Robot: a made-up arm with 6 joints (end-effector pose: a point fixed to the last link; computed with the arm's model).
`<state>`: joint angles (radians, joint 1 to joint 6).
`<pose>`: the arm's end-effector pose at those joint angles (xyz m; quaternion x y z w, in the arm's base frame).
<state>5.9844 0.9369 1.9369 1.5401 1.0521 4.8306</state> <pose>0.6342 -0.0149 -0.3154 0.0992 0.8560 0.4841 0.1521</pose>
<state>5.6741 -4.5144 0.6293 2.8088 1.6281 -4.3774</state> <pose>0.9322 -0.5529 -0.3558 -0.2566 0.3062 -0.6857 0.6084</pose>
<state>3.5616 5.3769 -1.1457 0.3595 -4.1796 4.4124</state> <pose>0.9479 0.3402 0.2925 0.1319 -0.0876 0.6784 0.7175</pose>
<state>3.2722 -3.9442 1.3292 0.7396 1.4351 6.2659</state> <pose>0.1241 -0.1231 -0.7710 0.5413 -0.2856 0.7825 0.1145</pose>
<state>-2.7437 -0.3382 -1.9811 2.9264 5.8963 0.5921</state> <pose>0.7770 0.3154 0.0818 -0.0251 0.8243 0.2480 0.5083</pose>
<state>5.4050 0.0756 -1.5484 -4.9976 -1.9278 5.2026</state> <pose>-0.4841 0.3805 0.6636 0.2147 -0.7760 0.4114 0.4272</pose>
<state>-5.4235 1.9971 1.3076 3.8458 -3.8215 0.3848</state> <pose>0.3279 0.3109 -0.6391 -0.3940 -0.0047 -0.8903 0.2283</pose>
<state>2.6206 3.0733 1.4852 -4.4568 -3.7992 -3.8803</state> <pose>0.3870 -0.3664 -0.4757 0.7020 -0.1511 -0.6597 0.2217</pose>
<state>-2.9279 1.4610 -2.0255 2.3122 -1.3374 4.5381</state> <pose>-0.2192 0.0533 0.8805 0.1035 -0.4646 -0.7562 0.4489</pose>
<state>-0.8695 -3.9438 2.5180 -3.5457 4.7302 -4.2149</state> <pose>-0.2315 0.2074 0.0467 0.1926 0.0823 -0.8165 0.5381</pose>
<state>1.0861 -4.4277 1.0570 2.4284 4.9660 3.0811</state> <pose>0.3224 0.4316 -0.7510 0.6448 -0.5381 0.4504 0.3030</pose>
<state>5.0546 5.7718 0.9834 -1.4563 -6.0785 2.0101</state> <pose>0.0404 -0.1444 1.3520 0.2518 0.0766 -0.3417 0.9022</pose>
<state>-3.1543 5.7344 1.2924 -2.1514 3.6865 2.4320</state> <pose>-0.1470 -0.0963 0.9468 0.6933 0.6560 -0.0192 0.2978</pose>
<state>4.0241 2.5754 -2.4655 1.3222 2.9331 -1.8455</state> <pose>-0.1698 -0.2984 0.2417 -0.4314 0.8960 -0.0795 0.0682</pose>
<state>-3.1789 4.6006 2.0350 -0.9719 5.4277 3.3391</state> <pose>0.2861 -0.1414 0.8709 0.2892 0.1875 -0.3147 0.8844</pose>
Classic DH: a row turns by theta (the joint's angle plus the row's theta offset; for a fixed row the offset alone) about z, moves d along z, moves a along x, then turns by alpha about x. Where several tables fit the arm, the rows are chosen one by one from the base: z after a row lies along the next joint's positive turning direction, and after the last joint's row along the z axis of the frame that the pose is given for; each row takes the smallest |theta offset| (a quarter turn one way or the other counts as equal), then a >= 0, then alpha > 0; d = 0 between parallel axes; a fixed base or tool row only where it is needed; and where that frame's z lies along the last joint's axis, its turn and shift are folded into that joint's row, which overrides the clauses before.
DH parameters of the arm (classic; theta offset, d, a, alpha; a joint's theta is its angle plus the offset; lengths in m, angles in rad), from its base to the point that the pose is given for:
joint 1: 0 0.1415 0 -1.5708
joint 2: -1.5708 0 0.5059 0
joint 3: 1.5708 0.0241 0 1.5708
joint 4: 0 0.6985 0 -1.5708
joint 5: 0 0 0 1.5708
joint 6: 0 0.1709 0 0

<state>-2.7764 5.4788 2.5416 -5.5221 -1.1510 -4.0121</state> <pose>-0.4145 -0.0690 0.4766 -0.1449 -0.4321 -0.1768 0.8724</pose>
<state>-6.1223 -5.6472 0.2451 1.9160 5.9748 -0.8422</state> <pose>0.9675 0.1320 1.0830 0.3238 0.3628 0.4543 0.7464</pose>
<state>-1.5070 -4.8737 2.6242 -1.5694 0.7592 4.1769</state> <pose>-0.1023 0.1347 -0.2934 -0.8153 0.2503 0.4947 0.1671</pose>
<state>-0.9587 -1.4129 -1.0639 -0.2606 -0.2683 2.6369</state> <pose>-0.5440 0.8371 -0.4854 -0.9733 0.1057 0.1063 0.1740</pose>
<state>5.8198 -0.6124 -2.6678 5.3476 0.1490 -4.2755</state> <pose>-0.1646 0.0864 -0.3058 0.6960 0.7151 -0.0495 0.0418</pose>
